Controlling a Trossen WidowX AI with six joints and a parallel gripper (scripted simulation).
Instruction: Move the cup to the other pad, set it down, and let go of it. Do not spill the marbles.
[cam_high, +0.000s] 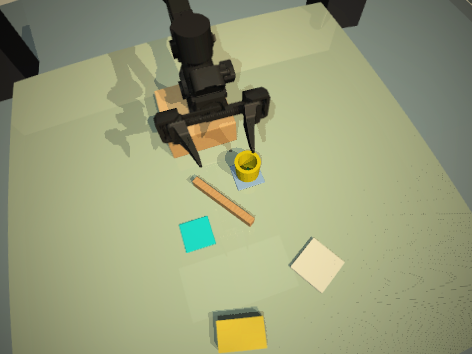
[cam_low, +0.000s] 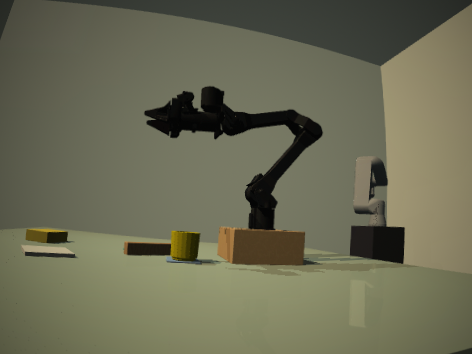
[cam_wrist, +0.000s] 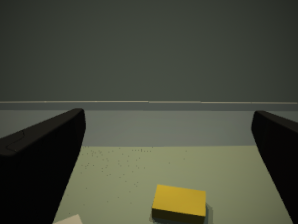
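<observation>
Right now my gripper tip is 34 cm above the yellow cup, 15 cm past it and 8 cm to the right of it. From my gripper tip the other things lie so: cyan pad: 39 cm below, 10 cm to the right, 1 cm behind; thin wooden bar: 37 cm below, 7 cm behind, 1 cm to the right; red marble: 36 cm below, 13 cm behind, 9 cm to the left.
</observation>
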